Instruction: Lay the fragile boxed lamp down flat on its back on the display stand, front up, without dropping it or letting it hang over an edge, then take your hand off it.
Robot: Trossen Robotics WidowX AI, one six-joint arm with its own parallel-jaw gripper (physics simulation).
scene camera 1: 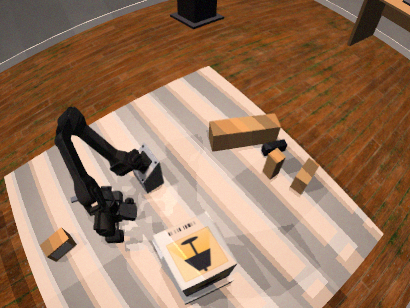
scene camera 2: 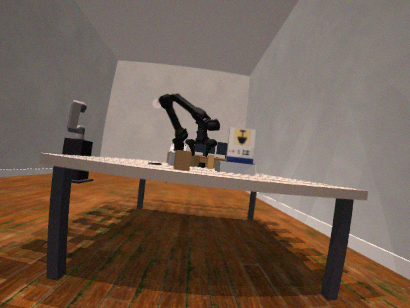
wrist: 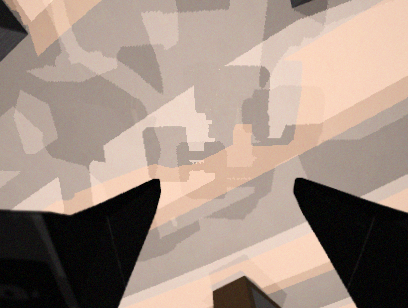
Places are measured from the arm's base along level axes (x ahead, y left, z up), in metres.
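Pixels of known places: gripper, fingertip midpoint: (scene camera 1: 119, 225) (scene camera 2: 199, 156) (wrist: 226, 185); arm's base, origin of the base link: (scene camera 1: 143, 162) (scene camera 2: 178, 148).
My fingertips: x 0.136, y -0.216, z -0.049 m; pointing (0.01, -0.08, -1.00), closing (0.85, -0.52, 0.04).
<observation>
For each thing: its top centre in the pictures, then the offset to it from my fingertips.
- white boxed lamp, middle of its top: (scene camera 1: 194, 250) (scene camera 2: 241, 130) dx +0.281, dy +0.130, dz +0.221 m
- small wooden block, middle of its top: (scene camera 1: 53, 242) (scene camera 2: 183, 151) dx -0.096, dy -0.261, dz +0.003 m
- partly hidden thin grey bar, middle of its top: (scene camera 1: 83, 195) dx -0.239, dy -0.062, dz -0.065 m
- long wooden block, middle of its top: (scene camera 1: 246, 123) (scene camera 2: 190, 154) dx -0.035, dy +0.658, dz +0.033 m
- black object, middle of its top: (scene camera 1: 275, 144) dx +0.097, dy +0.724, dz -0.027 m
The white boxed lamp (scene camera 1: 200, 254) (scene camera 2: 242, 145) stands on a low pale stand (scene camera 2: 236, 169). In scene camera 2 it is upright, a face with a lamp picture and a blue bottom strip toward that camera. Scene camera 1 sees another lamp picture and a barcode on its upper side. Little of the stand shows around the box. My gripper (scene camera 1: 123, 223) (scene camera 2: 201, 150) (wrist: 226, 185) is open and empty, fingers down above the striped table, to the left of the box in scene camera 1 and apart from it. The boxed lamp does not show in the wrist view.
A small wooden block (scene camera 1: 57, 245) (wrist: 232, 296) lies near the gripper, beside a partly hidden thin grey bar (scene camera 1: 75, 199). A long wooden block (scene camera 1: 245, 134), two smaller blocks (scene camera 1: 274, 164) (scene camera 1: 304, 176) and a black object (scene camera 1: 274, 147) are at the far side of the striped table (scene camera 1: 195, 90) (scene camera 2: 280, 186).
</observation>
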